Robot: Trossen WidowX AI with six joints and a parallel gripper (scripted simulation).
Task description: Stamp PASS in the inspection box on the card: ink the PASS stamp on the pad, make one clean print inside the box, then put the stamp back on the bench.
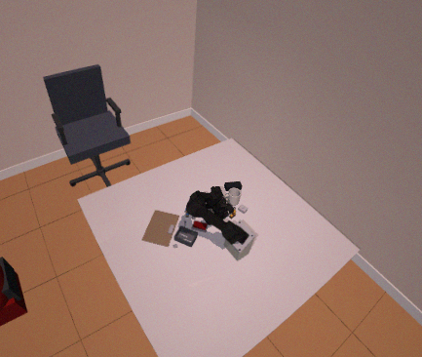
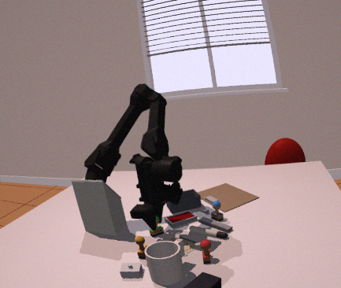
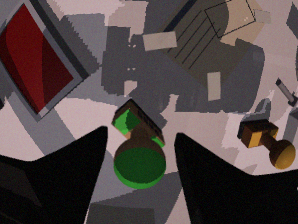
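Right now my gripper tip is 1 cm above the green-knobbed stamp. Also, from my gripper tip: card 8 cm ahead, 6 cm to the right, 3 cm below; red ink pad 5 cm ahead, 9 cm to the left, 3 cm below; orange-knobbed stamp 1 cm behind, 12 cm to the right, 1 cm below.
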